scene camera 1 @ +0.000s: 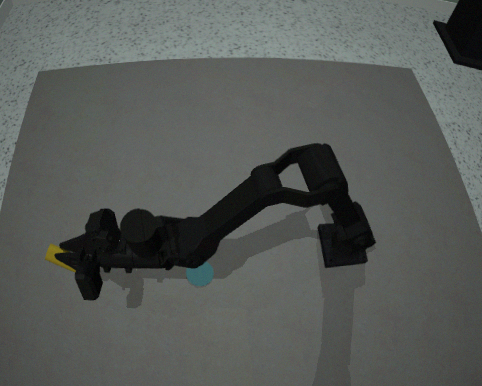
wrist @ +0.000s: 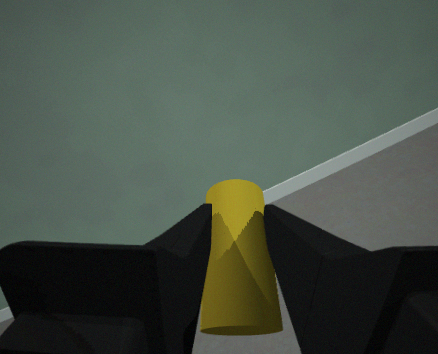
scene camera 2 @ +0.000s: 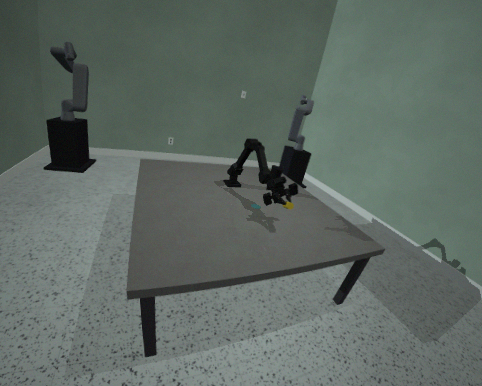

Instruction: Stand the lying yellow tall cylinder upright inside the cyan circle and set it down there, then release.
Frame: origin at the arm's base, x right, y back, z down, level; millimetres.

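Seen in the pictures: gripper, fingertip midpoint: (scene camera 1: 57,251) (wrist: 237,212) (scene camera 2: 288,203); arm's base, link origin: (scene camera 1: 345,244) (scene camera 2: 232,182).
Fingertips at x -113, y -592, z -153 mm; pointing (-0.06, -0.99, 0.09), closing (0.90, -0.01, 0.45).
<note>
Pixels of each thing's top centre, then the offset from my fingertips to it. "spot": a spot on its surface instead. Level surfaces: height alone.
- yellow cylinder, top centre: (wrist: 212,209) (scene camera 1: 58,253) (scene camera 2: 289,200) dy +9, dx -7, dz -12 mm
- cyan circle, surface spot: (scene camera 1: 200,276) (scene camera 2: 257,206) spot: dy +265, dx +31, dz +168 mm
- grey table, surface height: dz +168 mm
My gripper (scene camera 1: 58,251) (scene camera 2: 284,202) (wrist: 237,212) is shut on the yellow cylinder (scene camera 1: 52,254) (scene camera 2: 289,205) (wrist: 241,285). In the wrist view the cylinder sits between both fingers, its far end a little beyond the fingertips. It is not upright; it points outward along the fingers, held above the table, in scene camera 1 at the far left of the arm. The cyan circle (scene camera 1: 200,276) (scene camera 2: 256,206) lies flat on the table. In scene camera 1 it shows beside the arm's forearm, well to the right of the gripper, its upper edge partly covered by the arm.
The grey table (scene camera 1: 225,100) (scene camera 2: 200,250) bears the arm's base (scene camera 1: 343,246) (scene camera 2: 232,183) and the arm's shadows. Two grey robots (scene camera 2: 80,87) (scene camera 2: 297,125) stand on black pedestals (scene camera 2: 68,142) (scene camera 2: 299,165) on the floor beyond the table.
</note>
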